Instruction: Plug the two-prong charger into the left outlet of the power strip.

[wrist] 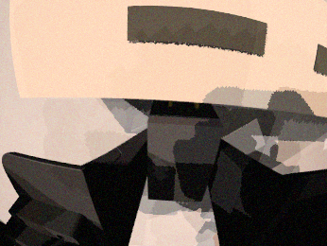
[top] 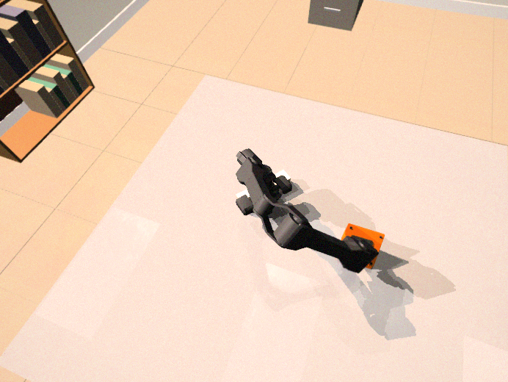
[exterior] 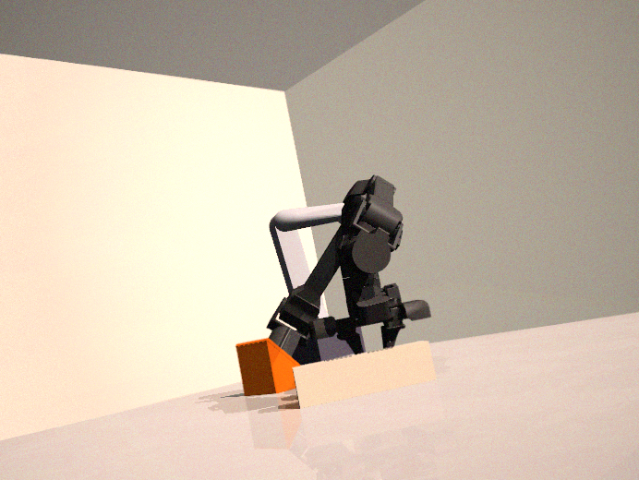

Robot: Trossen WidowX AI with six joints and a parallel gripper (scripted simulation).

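Right now my gripper tip is 10 mm short of the dark grey charger, 10 mm to the left of it and 10 mm below it.
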